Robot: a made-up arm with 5 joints. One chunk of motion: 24 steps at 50 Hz.
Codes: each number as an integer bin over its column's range. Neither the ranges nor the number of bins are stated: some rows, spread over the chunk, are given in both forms.
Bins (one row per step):
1: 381 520 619 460 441 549
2: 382 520 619 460 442 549
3: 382 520 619 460 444 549
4: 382 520 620 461 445 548
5: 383 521 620 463 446 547
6: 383 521 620 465 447 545
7: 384 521 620 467 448 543
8: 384 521 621 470 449 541
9: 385 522 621 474 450 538
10: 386 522 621 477 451 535
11: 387 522 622 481 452 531
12: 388 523 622 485 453 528
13: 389 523 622 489 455 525
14: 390 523 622 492 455 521
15: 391 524 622 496 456 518
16: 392 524 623 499 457 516
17: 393 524 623 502 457 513
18: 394 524 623 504 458 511
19: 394 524 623 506 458 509
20: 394 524 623 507 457 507
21: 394 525 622 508 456 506
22: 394 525 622 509 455 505
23: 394 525 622 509 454 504
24: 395 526 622 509 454 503
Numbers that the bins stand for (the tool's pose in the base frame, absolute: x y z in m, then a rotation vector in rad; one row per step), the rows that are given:
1: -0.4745 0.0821 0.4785 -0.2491 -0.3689 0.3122
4: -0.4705 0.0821 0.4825 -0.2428 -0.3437 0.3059
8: -0.4625 0.0861 0.4865 -0.1860 -0.3185 0.2617
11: -0.4505 0.0901 0.4905 -0.1167 -0.2995 0.1986
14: -0.4384 0.0941 0.4905 -0.0473 -0.2806 0.1356
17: -0.4264 0.0981 0.4945 0.0158 -0.2680 0.0851
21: -0.4224 0.1021 0.4905 0.0536 -0.2743 0.0410
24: -0.4184 0.1061 0.4905 0.0599 -0.2869 0.0221
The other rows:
2: -0.4705 0.0821 0.4785 -0.2491 -0.3626 0.3122
3: -0.4705 0.0821 0.4785 -0.2491 -0.3500 0.3122
5: -0.4665 0.0861 0.4825 -0.2302 -0.3374 0.2995
6: -0.4665 0.0861 0.4825 -0.2176 -0.3311 0.2869
7: -0.4625 0.0861 0.4825 -0.2050 -0.3248 0.2743
9: -0.4585 0.0901 0.4865 -0.1608 -0.3122 0.2428
10: -0.4545 0.0901 0.4865 -0.1419 -0.3059 0.2239
12: -0.4464 0.0941 0.4905 -0.0914 -0.2932 0.1797
13: -0.4424 0.0941 0.4905 -0.0662 -0.2806 0.1608
15: -0.4344 0.0981 0.4905 -0.0221 -0.2743 0.1167
16: -0.4304 0.0981 0.4945 -0.0032 -0.2680 0.1041
18: -0.4224 0.0981 0.4945 0.0284 -0.2617 0.0725
19: -0.4224 0.0981 0.4945 0.0410 -0.2617 0.0599
20: -0.4224 0.0981 0.4945 0.0473 -0.2680 0.0473
22: -0.4224 0.1021 0.4905 0.0599 -0.2806 0.0347
23: -0.4224 0.1021 0.4905 0.0599 -0.2869 0.0284

